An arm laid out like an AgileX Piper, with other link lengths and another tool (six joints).
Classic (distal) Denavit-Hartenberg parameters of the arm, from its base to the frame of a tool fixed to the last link. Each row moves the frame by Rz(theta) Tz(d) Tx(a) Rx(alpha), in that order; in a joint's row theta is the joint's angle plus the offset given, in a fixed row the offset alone. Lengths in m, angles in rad.
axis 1: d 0.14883, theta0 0, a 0, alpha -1.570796
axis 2: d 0, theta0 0.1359, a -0.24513, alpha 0
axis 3: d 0, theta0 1.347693, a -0.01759, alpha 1.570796
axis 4: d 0.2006, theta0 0, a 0, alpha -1.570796
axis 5: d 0, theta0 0, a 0, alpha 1.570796
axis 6: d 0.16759, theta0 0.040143, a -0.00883, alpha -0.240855
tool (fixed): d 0.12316, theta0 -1.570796, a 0, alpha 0
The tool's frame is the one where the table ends.
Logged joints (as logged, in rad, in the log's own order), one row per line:
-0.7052 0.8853 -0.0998 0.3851 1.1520 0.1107
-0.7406 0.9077 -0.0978 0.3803 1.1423 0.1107
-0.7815 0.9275 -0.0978 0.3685 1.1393 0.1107
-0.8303 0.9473 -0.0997 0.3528 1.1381 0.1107
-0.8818 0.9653 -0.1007 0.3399 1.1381 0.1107
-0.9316 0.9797 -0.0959 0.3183 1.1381 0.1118
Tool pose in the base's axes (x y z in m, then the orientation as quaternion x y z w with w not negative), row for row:
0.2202 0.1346 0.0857 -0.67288 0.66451 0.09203 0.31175
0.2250 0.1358 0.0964 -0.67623 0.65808 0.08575 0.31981
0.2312 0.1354 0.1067 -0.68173 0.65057 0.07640 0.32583
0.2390 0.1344 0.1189 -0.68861 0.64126 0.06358 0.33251
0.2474 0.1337 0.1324 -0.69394 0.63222 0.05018 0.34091
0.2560 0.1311 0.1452 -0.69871 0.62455 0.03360 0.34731
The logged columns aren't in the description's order. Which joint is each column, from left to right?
Columns, left to right: axis 3, axis 5, axis 6, axis 4, axis 2, axis 1.
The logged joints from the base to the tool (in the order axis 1, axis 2, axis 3, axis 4, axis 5, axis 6), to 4 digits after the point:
0.1107 1.1520 -0.7052 0.3851 0.8853 -0.0998
0.1107 1.1423 -0.7406 0.3803 0.9077 -0.0978
0.1107 1.1393 -0.7815 0.3685 0.9275 -0.0978
0.1107 1.1381 -0.8303 0.3528 0.9473 -0.0997
0.1107 1.1381 -0.8818 0.3399 0.9653 -0.1007
0.1118 1.1381 -0.9316 0.3183 0.9797 -0.0959

